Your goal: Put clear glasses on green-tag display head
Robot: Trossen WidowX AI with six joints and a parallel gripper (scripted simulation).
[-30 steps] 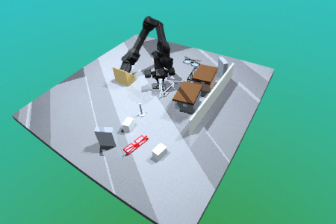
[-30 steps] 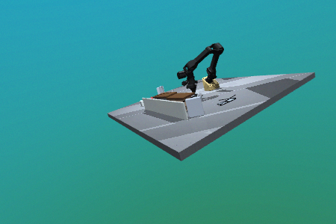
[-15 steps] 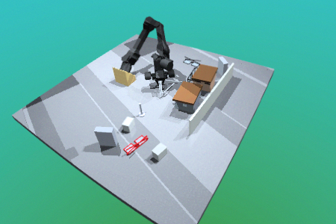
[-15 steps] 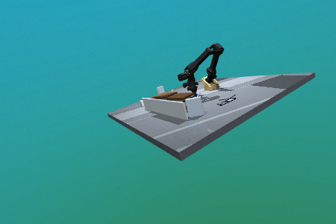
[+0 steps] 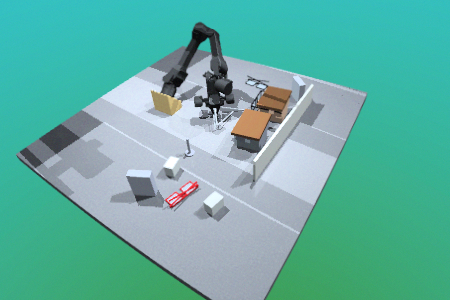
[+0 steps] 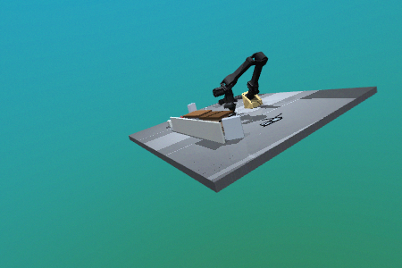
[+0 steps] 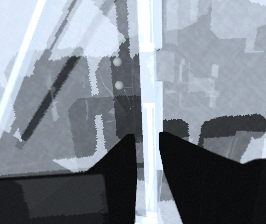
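Right now my gripper tip is 270 mm to the left of the thin pale stand, 10 mm below it and 10 mm short of it. The rest, counted from my gripper tip: display head 200 mm ahead, 100 mm to the right, 40 mm above; long white panel 360 mm ahead, 40 mm above, 10 mm to the right.
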